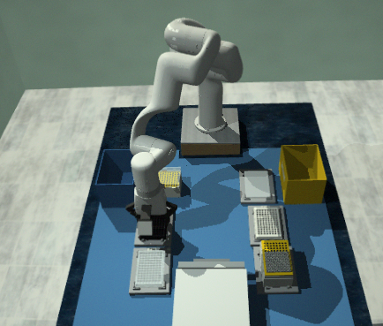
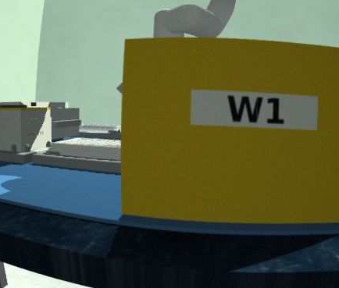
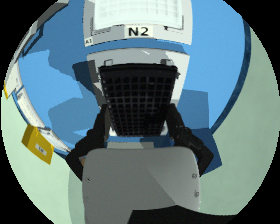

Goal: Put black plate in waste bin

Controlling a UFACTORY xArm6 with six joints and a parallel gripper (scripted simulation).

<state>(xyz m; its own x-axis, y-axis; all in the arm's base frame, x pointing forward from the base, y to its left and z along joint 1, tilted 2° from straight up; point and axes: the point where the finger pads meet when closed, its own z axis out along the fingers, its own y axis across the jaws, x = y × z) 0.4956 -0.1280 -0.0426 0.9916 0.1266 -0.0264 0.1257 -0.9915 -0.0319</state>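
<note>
Now: hand 10 mm above the black plate. The rest, counted from my hand: blue bin: 160 mm behind, 150 mm to the right, 10 mm above; clear plate: 170 mm ahead, 20 mm to the left, 10 mm below; grey work nest: 30 mm below.
</note>
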